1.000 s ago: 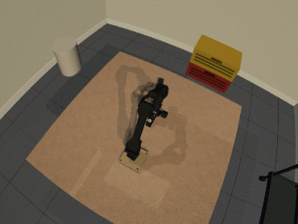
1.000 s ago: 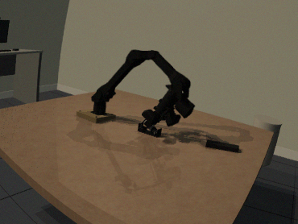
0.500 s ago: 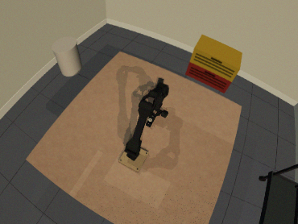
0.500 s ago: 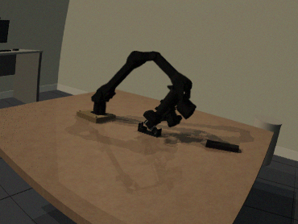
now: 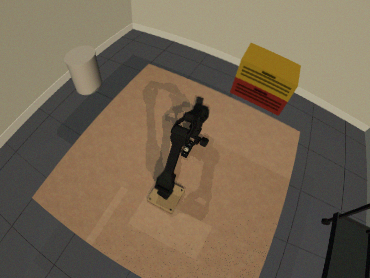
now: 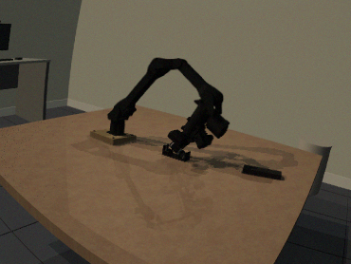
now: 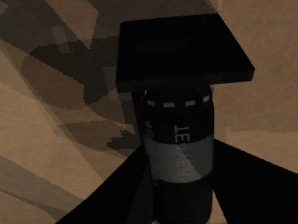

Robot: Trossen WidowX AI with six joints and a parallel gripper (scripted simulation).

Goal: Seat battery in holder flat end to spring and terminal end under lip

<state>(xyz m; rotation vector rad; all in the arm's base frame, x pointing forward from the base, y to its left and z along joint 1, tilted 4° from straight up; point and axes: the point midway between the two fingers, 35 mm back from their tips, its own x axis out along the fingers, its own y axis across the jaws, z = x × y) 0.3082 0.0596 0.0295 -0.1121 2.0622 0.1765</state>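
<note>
The spring coil lies 40 mm ahead of my gripper tip, 10 mm to the left of it and 10 mm below it.
</note>
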